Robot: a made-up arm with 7 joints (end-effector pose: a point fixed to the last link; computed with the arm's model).
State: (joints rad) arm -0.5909 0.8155 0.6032 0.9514 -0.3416 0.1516 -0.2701
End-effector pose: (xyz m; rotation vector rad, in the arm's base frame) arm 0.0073 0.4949 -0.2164 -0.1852 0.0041 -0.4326
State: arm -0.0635 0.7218 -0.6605 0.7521 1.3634 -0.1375 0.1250
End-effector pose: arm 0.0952 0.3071 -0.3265 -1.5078 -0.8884 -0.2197
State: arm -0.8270 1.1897 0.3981 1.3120 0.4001 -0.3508 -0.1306
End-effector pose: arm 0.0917 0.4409 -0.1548 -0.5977 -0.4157 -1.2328
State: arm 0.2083 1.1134 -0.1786 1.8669 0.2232 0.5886 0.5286
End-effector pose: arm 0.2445 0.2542 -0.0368 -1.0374 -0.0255 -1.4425
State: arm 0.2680 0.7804 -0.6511 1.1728 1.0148 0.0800 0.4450
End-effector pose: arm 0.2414 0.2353 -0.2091 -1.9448 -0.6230 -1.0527
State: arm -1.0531 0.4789 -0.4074 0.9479 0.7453 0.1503 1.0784
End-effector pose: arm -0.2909 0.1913 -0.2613 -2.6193 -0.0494 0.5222
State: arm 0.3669 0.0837 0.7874 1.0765 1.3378 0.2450 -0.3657
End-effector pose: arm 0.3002 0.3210 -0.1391 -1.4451 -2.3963 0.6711
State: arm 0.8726 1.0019 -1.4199 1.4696 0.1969 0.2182 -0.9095
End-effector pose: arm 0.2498 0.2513 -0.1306 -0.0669 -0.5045 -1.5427
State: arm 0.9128 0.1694 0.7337 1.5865 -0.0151 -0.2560 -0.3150
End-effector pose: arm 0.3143 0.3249 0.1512 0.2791 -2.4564 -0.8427
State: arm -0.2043 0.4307 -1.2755 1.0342 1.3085 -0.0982 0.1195
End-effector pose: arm -0.0720 0.0882 -0.3214 -2.2480 -0.1922 -0.1147
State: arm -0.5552 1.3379 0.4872 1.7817 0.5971 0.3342 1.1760
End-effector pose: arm 0.1889 0.3190 -0.0473 -1.7214 0.3720 -1.4528
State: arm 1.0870 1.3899 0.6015 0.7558 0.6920 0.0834 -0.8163
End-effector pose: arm 0.0986 0.5657 0.2570 0.4932 -2.4997 0.2074
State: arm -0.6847 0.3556 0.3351 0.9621 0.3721 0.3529 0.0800
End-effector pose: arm -0.0837 0.2975 -0.3376 -1.2775 -0.3611 0.2277
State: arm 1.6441 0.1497 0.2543 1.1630 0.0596 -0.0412 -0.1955
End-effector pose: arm 0.3219 0.2120 0.3833 -0.2082 -2.4955 -1.4996
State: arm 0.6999 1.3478 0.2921 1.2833 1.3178 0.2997 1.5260
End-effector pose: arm 0.2133 0.4033 0.2370 -1.3718 -0.5656 -2.6491
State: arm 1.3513 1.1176 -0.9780 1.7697 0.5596 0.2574 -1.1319
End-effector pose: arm 0.2806 0.2232 0.1365 0.2259 -1.5971 -1.2761
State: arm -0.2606 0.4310 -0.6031 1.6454 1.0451 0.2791 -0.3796
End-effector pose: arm 0.0834 0.0784 -0.2081 -1.9475 -0.6386 -0.3290
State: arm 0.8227 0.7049 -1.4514 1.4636 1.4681 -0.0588 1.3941
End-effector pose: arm 0.2227 0.1039 -0.1223 2.2602 -0.3079 1.2794
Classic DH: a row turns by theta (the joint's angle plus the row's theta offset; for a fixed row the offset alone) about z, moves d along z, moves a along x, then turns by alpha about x. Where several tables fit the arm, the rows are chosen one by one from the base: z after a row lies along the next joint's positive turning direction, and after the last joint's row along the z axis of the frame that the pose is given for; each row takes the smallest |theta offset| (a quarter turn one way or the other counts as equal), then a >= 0, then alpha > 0; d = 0 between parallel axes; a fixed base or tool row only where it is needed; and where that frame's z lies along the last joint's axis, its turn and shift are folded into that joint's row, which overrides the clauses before.
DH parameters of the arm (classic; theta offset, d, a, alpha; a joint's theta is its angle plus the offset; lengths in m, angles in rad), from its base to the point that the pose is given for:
base (fixed): 0 0.104 -0.0249 1.5708
joint 1: -1.5708 -0.1509 0.028 -1.5708
joint 2: 1.5708 0.0188 0.0155 -1.5708
joint 3: 1.5708 -0.2374 0.0096 -1.5708
joint 4: 0 0.0288 -0.0047 1.5708
joint 5: 0 -0.246 0.0045 1.5708
joint 6: 1.5708 -0.043 0.0029 1.5708
joint 7: 0 0.0071 -0.0158 -1.5708
tool (fixed): 1.5708 0.0051 0 0

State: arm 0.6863 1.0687 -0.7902 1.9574 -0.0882 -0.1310 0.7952
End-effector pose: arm 0.2511 0.1824 -0.0318 -0.6000 0.6811 -2.4050
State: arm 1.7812 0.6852 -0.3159 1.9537 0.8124 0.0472 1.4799
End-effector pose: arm 0.1201 0.1246 0.3309 -0.3269 -0.6246 2.9283
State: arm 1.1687 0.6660 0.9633 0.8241 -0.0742 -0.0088 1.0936
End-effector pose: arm 0.3141 0.4945 0.1594 -0.7255 -1.6812 -1.7019
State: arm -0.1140 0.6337 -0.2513 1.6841 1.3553 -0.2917 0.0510
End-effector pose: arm 0.1938 0.1787 -0.1376 -1.8446 -1.7149 -0.8725
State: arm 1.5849 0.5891 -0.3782 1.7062 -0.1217 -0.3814 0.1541
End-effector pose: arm 0.2510 0.1501 0.3339 1.0144 -1.1702 -2.5318
